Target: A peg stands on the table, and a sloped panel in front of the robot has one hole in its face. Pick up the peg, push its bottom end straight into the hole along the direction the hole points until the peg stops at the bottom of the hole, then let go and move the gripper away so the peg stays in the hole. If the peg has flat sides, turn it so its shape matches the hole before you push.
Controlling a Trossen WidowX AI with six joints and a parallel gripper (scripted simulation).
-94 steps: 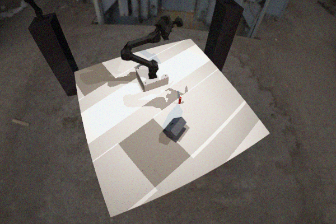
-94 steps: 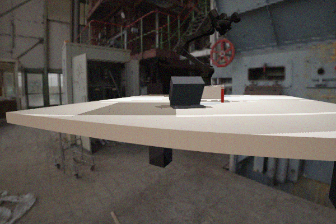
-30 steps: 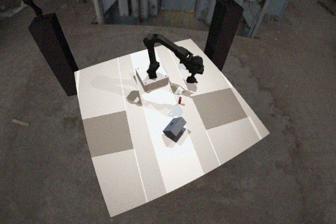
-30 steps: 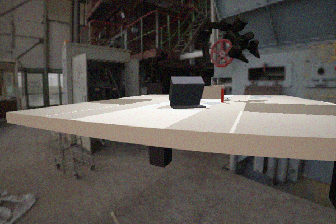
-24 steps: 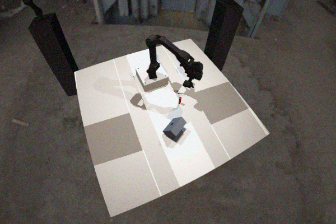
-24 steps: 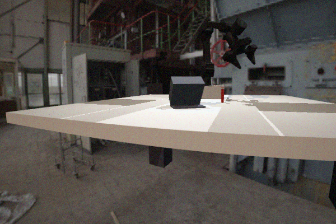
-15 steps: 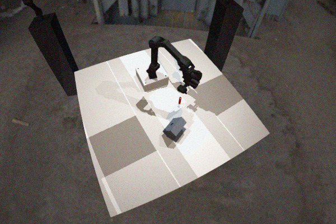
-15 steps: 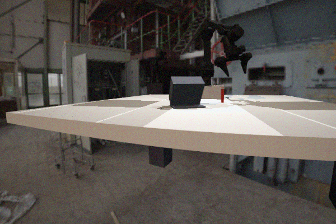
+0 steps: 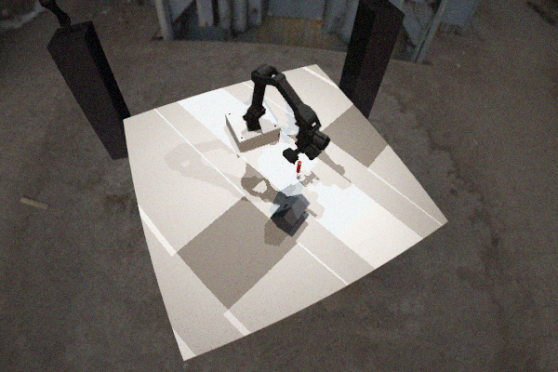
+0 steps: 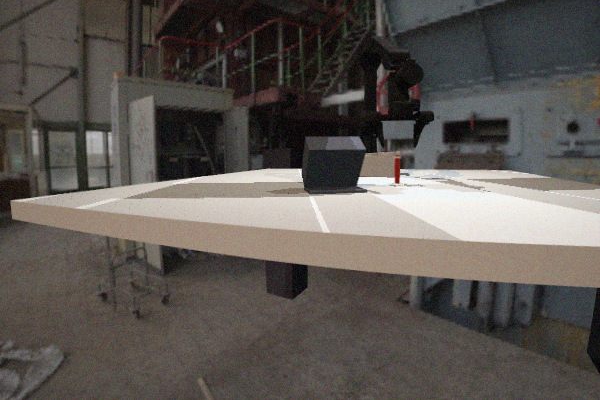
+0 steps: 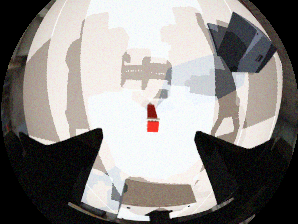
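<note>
My gripper tip is now 40 mm above the red peg. From my gripper tip the other things lie so: dark sloped panel block 220 mm ahead, 120 mm to the right, 40 mm below.
</note>
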